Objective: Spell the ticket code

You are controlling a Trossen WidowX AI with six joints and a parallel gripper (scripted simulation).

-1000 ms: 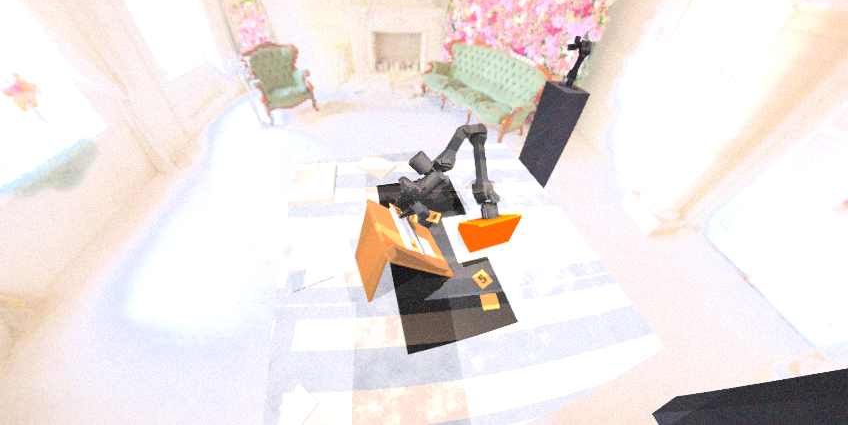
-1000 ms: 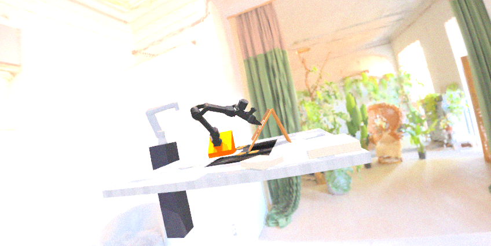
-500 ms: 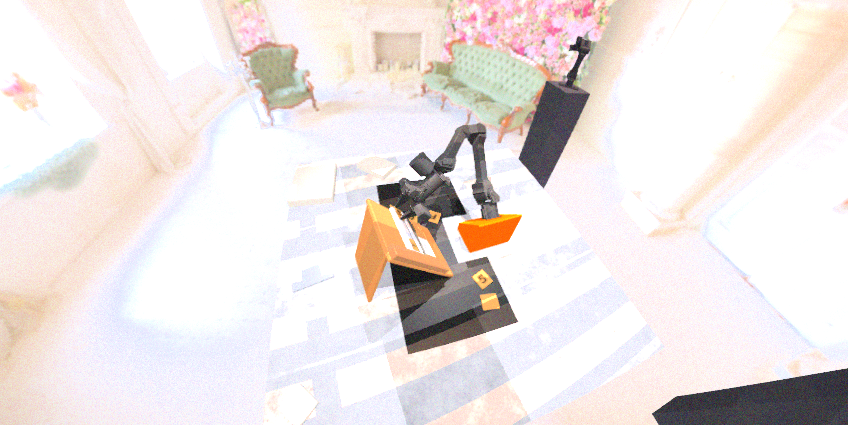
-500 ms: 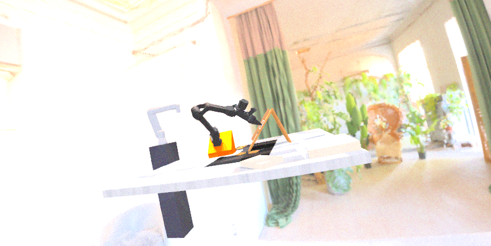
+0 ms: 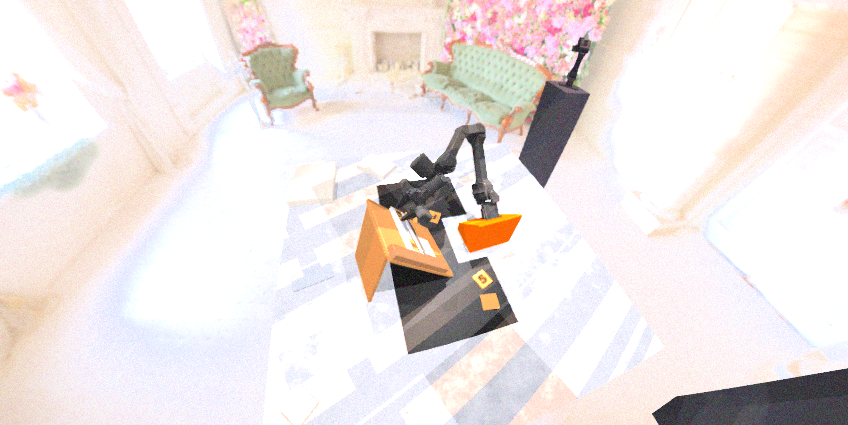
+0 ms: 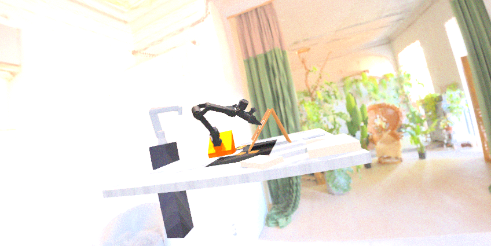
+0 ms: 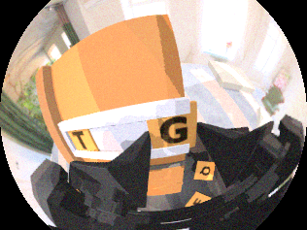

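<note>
Now: gripper tip 8 cm past the ticket, 10 cm to the right of it and 8 cm above it. Round my gripper tip: black mat (17 cm behind, 3 cm to the left, 17 cm below); then tile marked 5 (27 cm behind, 24 cm to the left, 17 cm below); then tile marked g (right at my gripper tip).
</note>
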